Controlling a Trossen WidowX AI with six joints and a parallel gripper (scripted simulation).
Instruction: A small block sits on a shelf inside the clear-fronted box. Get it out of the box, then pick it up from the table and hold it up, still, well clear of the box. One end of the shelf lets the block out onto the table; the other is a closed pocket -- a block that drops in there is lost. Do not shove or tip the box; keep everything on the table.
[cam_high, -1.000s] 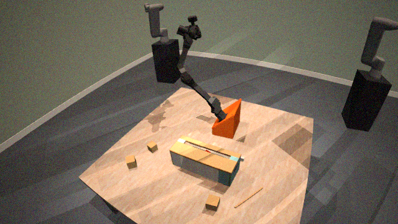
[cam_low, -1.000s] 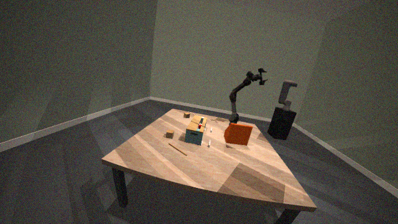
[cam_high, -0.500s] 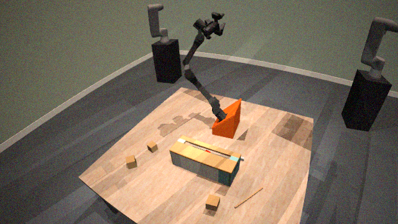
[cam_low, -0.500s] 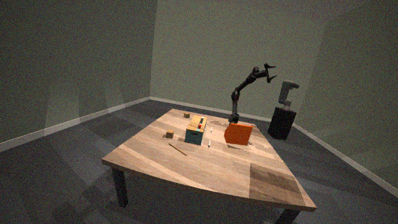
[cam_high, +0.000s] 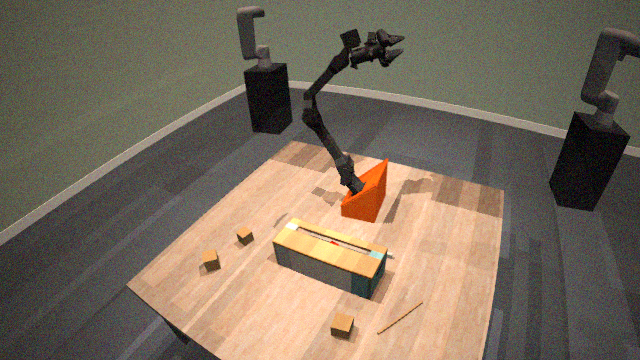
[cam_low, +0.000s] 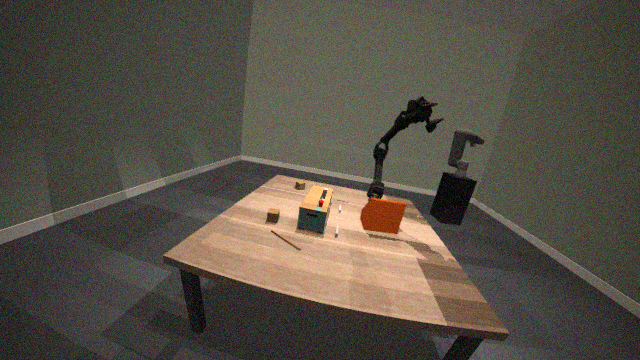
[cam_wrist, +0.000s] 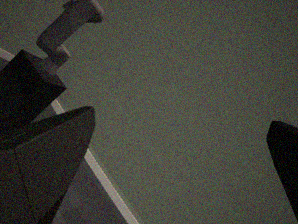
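My gripper tip is now 650 mm above the long box, 480 mm short of it and 150 mm to the left of it. From my gripper tip the other things lie so: thin stick 710 mm below, 660 mm ahead, 150 mm to the left; red block 630 mm below, 490 mm ahead, 150 mm to the right.
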